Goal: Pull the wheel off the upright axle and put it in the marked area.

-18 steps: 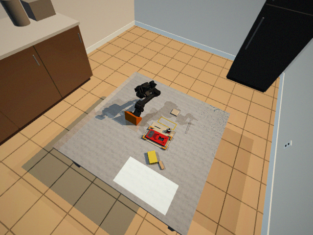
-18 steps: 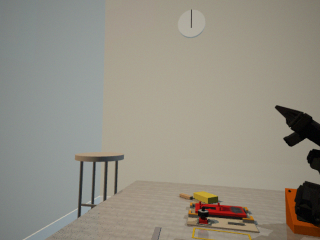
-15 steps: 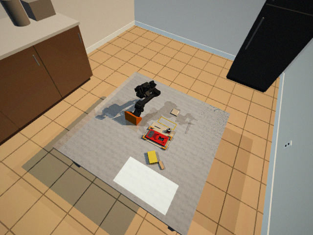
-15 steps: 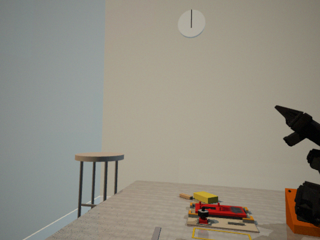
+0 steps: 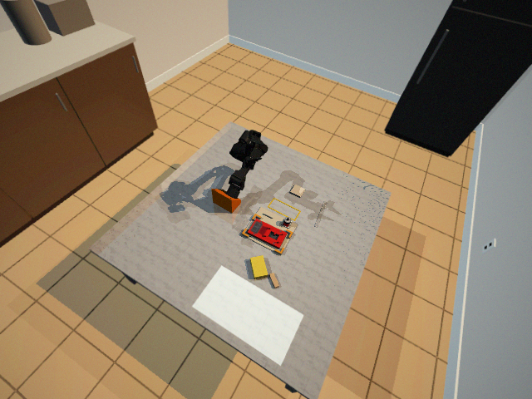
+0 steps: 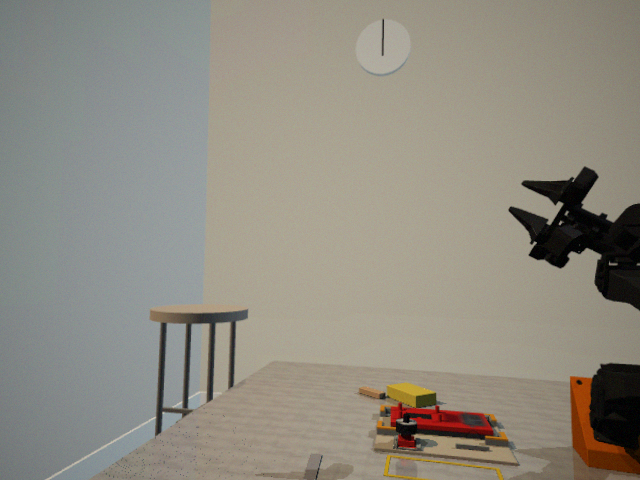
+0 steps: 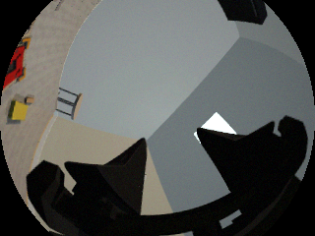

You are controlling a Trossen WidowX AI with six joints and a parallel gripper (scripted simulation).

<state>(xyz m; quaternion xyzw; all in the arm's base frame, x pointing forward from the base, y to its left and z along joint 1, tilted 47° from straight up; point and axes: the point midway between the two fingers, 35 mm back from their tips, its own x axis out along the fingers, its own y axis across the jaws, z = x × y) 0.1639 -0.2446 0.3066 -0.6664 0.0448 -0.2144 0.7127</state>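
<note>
Now: the black wheel 44 cm below my gripper tip, 20 cm ahead of it and 3 cm to the left of it. Also, from my gripper tip: yellow block: 47 cm below, 29 cm to the right, 23 cm ahead; wooden block: 47 cm below, 34 cm ahead, 30 cm to the right.
</note>
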